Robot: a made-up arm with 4 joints.
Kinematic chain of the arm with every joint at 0, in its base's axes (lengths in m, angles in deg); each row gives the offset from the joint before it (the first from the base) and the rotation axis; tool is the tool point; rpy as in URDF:
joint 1: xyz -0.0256 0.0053 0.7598 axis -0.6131 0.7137 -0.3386
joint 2: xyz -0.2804 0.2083 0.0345 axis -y
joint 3: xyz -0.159 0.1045 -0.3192 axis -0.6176 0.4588 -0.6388
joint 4: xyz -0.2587 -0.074 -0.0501 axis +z
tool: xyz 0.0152 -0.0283 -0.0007 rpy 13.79 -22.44 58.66
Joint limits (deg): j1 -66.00..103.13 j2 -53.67..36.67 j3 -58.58..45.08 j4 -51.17..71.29
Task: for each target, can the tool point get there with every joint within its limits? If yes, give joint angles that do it. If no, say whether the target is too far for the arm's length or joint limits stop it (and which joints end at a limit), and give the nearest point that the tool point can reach.
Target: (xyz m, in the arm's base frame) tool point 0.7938 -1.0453 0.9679
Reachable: no: too far | nearest point -0.2645 0.1220 0.2201 | short by 1.744 m
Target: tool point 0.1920 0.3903 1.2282
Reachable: no: joint limits stop it (at a limit: joint 2) | nearest point -0.1962 0.8124 0.9976 | short by 0.618 m
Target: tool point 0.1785 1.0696 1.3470
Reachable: no: too far | nearest point -0.1396 0.8510 0.9567 | short by 0.549 m
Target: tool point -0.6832 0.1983 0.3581
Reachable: yes | joints -4.96 -11.66 -39.65 49.03
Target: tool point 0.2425 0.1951 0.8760
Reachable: no: joint limits stop it (at a limit: joint 1, joint 2, joint 3) | nearest point 0.0541 0.5109 0.4541 | short by 0.560 m
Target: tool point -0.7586 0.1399 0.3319
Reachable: yes | joints -32.22 -41.26 -48.85 21.19
